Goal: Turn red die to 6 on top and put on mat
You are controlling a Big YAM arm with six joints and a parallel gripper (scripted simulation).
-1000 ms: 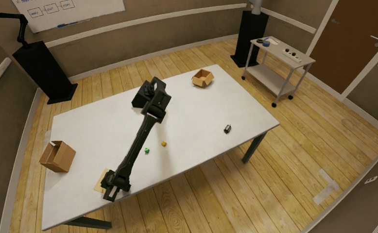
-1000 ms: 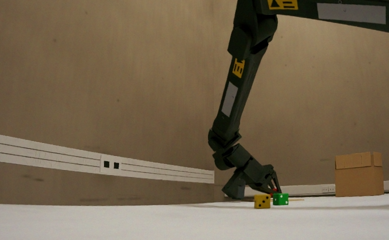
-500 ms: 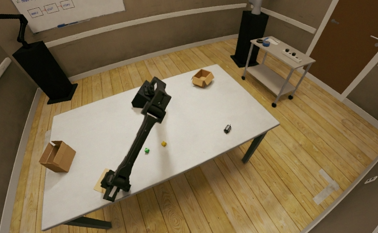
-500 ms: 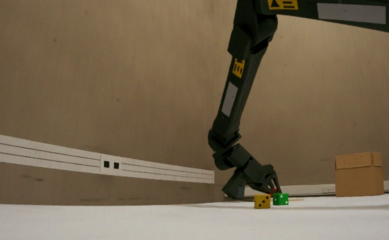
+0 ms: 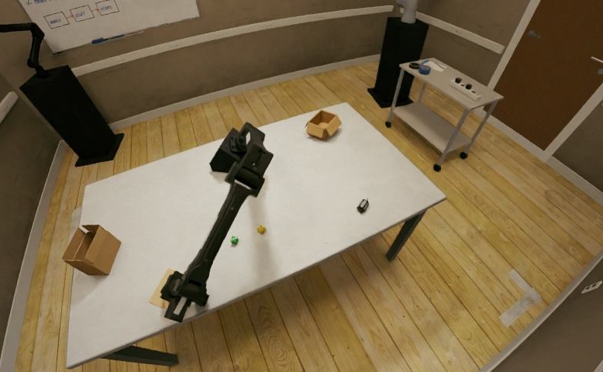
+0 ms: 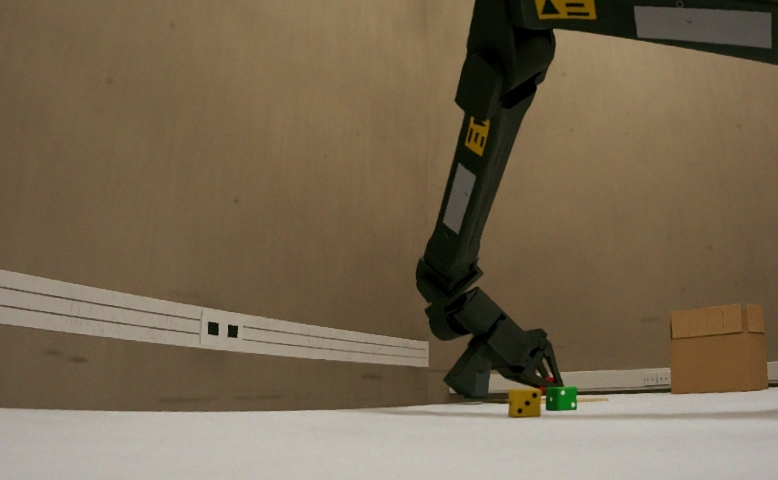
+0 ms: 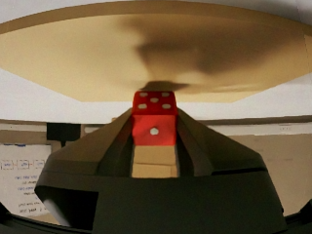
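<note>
Right now my hand is right at the red die. From my hand the other things lie so: tan mat: 10 mm ahead, 10 mm to the left, 20 mm below; green die: 160 mm behind, 260 mm to the left, 10 mm below; cardboard box: 180 mm behind, 320 mm to the right, 40 mm above.
</note>
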